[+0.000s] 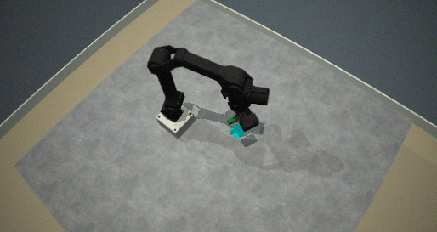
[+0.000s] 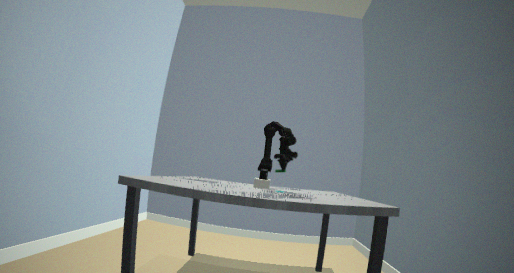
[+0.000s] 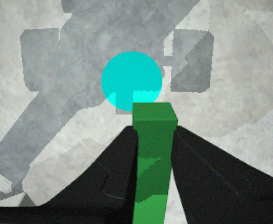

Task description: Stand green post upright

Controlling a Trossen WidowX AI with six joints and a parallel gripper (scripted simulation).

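The cyan circle is 10 mm behind my gripper tip, 10 mm to the right of it and 140 mm below it. The rest, counted from my gripper tip: green post 10 mm behind, 20 mm to the right.
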